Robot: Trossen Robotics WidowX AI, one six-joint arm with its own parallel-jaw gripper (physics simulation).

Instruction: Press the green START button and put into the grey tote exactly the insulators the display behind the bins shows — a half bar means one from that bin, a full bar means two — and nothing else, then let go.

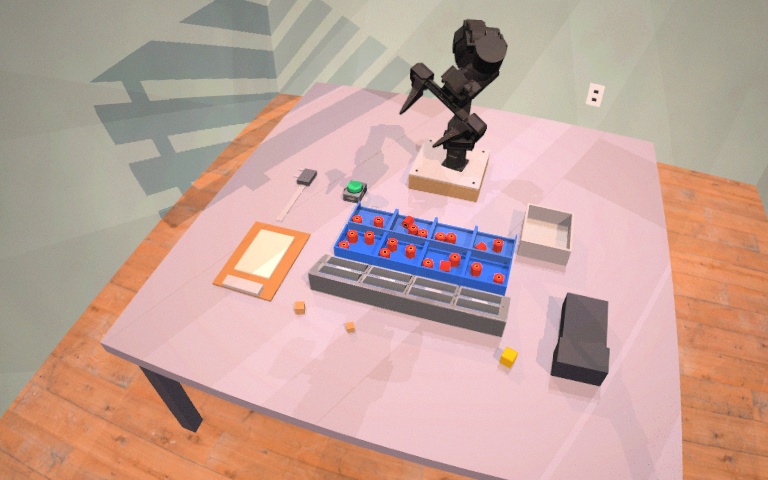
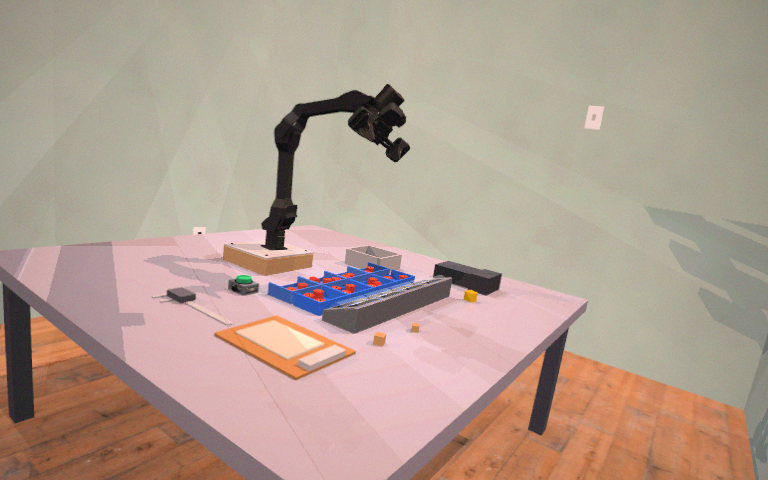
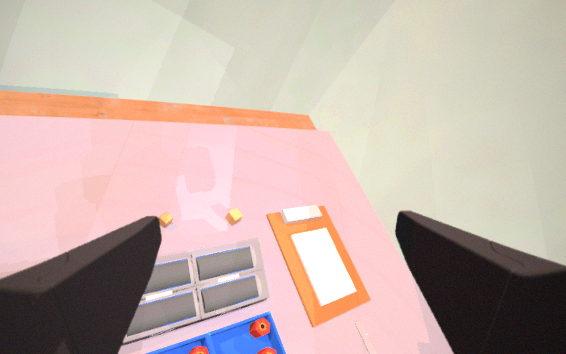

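Observation:
My gripper [image 1: 418, 130] [image 3: 280, 225] is open and empty, high above the table near the robot base. The green START button [image 1: 355, 186] [image 2: 244, 279] stands on its dark box left of the base. The blue bins [image 1: 481, 282] [image 2: 320, 304] [image 3: 240, 345] form two rows of four and hold red insulators [image 1: 497, 245] [image 2: 318, 294] [image 3: 260, 327], some tipped over. The grey display [image 1: 396, 300] [image 2: 390, 305] [image 3: 264, 286] lies along the bins; its windows look dark grey, and I cannot make out lit bars. The grey tote [image 1: 543, 252] [image 2: 362, 260] stands beyond the bins' right end; its visible inside is empty.
An orange clipboard [image 1: 301, 243] [image 2: 226, 335] [image 3: 345, 285] and a dark plug [image 1: 306, 176] [image 2: 181, 294] lie left of the bins. Two small orange cubes [image 1: 299, 307] [image 1: 350, 326], a yellow cube [image 1: 508, 357] [image 2: 470, 295] and a black block [image 1: 583, 333] [image 2: 467, 276] are on the table.

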